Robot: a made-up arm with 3 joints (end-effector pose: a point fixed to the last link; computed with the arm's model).
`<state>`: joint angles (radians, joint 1 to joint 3).
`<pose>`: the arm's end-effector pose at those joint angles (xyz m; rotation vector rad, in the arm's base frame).
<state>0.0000 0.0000 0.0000</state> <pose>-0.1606 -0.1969 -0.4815 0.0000 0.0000 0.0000</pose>
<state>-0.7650 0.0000 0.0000</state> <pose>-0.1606 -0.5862 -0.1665 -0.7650 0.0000 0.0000</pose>
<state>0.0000 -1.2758 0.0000</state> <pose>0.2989 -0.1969 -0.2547 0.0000 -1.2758 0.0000</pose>
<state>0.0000 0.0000 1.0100</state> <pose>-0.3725 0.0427 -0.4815 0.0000 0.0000 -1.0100</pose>
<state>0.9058 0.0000 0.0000</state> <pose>-0.1606 0.3832 -0.3909 0.9058 0.0000 0.0000</pose>
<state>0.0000 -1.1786 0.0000</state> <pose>0.2780 -0.1969 -0.2909 0.0000 -1.1786 0.0000</pose>
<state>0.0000 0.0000 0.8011</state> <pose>-0.3506 -0.0226 -0.4815 0.0000 0.0000 -0.8011</pose>
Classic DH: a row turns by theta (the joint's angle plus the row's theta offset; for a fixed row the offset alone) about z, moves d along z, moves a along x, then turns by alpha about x. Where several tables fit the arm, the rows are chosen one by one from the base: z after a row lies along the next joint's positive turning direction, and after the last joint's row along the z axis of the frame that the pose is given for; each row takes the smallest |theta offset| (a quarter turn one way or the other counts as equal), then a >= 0, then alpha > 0; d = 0 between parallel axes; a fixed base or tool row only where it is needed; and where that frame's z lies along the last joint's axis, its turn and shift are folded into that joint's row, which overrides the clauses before.
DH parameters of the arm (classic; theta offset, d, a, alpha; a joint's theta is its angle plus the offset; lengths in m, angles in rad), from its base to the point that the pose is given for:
base (fixed): 1.5708 0.1598 0 1.5708
joint 1: -1.5708 -0.0838 0.218 -1.5708
joint 2: -1.5708 0.1146 0.034 -1.5708
joint 3: -1.2291 0 -0.3306 3.1416
tool (fixed): -1.2291 -0.4233 0 0

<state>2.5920 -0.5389 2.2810</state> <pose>0.0219 -0.0041 0.9222 -1.3199 -2.3707 1.0048</pose>
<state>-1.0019 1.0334 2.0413</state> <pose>-0.5464 -0.0352 -0.2836 -1.6459 -0.3624 -2.1681</pose>
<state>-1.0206 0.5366 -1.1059</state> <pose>-0.0744 -0.6753 -0.1089 -0.6026 0.9585 0.7157</pose>
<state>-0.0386 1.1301 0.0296</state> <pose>-0.5033 -0.2057 -0.1533 -0.0511 1.1294 -0.0482</pose>
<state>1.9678 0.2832 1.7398</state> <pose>-0.4464 0.4035 0.6285 1.1703 1.6874 -0.8512</pose>
